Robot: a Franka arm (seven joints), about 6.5 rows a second.
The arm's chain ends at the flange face. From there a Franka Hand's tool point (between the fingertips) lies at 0.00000 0.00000 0.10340 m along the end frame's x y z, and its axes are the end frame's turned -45 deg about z.
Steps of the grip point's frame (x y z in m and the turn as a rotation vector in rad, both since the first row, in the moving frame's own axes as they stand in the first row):
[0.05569 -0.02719 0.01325 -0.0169 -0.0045 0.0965]
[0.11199 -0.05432 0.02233 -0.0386 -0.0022 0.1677]
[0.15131 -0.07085 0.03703 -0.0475 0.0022 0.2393]
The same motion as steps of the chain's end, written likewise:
[0.01932 -0.06021 0.01327 -0.0151 0.0088 0.0965]
[0.03838 -0.12079 0.02241 -0.0288 0.0257 0.1677]
[0.05369 -0.16080 0.03715 -0.0320 0.0351 0.2393]

